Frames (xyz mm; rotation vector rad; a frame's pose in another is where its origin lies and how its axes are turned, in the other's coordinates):
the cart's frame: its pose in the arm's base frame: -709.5 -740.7 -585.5 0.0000 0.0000 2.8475
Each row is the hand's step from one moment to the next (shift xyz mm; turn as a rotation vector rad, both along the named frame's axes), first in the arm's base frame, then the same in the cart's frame.
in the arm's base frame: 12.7 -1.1 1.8 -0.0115 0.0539 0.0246
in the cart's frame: -12.5 -2.6 1.8 0.0266 -0.0483 0.0246
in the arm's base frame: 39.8 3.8 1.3 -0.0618 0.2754 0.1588
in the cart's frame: -37.0 -15.2 1.3 0.1390 -0.2457 0.1588
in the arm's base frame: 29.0 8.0 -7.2 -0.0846 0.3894 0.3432
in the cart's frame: -25.4 -16.1 -7.2 0.1938 -0.3482 0.3432
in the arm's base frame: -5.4 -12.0 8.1 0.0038 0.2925 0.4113
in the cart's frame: 1.7 13.1 8.1 0.0812 -0.2810 0.4113
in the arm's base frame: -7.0 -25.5 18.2 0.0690 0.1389 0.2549
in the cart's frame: -0.7 26.4 18.2 -0.0258 -0.1529 0.2549
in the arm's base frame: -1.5 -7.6 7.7 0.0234 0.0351 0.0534
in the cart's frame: -0.8 7.7 7.7 -0.0122 -0.0404 0.0534
